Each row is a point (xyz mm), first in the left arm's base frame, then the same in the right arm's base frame.
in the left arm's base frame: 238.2 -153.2 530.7
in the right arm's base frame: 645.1 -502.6 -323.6
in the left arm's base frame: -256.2 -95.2 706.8
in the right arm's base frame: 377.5 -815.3 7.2
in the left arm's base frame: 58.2 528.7 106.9
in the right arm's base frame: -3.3 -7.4 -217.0
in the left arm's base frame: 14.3 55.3 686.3
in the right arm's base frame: 495.5 -529.3 -15.8
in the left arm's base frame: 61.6 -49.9 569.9
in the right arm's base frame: 502.5 -547.6 -178.5
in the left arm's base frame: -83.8 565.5 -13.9
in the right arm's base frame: -188.9 -39.2 -242.8
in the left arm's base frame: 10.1 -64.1 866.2
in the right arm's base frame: 646.0 -665.2 58.6
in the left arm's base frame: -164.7 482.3 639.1
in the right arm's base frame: 171.0 -316.0 240.6
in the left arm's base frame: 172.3 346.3 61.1
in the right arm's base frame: 123.0 -58.2 -389.8
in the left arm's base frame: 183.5 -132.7 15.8
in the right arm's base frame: 296.0 -392.0 -690.3
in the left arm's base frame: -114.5 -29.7 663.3
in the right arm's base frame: 425.4 -667.0 -37.4
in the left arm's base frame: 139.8 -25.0 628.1
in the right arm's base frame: 581.8 -494.8 -146.0
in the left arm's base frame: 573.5 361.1 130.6
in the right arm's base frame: 440.2 187.5 -461.0
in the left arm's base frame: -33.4 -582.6 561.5
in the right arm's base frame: 644.0 -996.9 -444.9
